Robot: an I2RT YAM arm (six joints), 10 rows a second.
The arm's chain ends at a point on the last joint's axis. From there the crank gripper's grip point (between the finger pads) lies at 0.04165 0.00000 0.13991 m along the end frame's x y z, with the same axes.
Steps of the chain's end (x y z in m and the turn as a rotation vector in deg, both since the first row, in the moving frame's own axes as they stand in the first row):
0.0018 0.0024 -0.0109 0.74 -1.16 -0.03
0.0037 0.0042 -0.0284 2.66 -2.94 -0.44
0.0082 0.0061 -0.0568 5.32 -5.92 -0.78
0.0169 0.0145 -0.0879 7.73 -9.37 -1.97
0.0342 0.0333 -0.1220 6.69 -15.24 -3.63
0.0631 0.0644 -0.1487 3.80 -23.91 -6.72
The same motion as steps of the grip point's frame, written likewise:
-0.0010 0.0006 -0.0101 0.74 -1.16 -0.03
-0.0036 -0.0026 -0.0266 2.66 -2.94 -0.44
-0.0065 -0.0075 -0.0539 5.32 -5.92 -0.78
-0.0067 -0.0057 -0.0844 7.73 -9.37 -1.97
-0.0045 0.0151 -0.1171 6.69 -15.24 -3.63
0.0022 0.0535 -0.1443 3.80 -23.91 -6.72

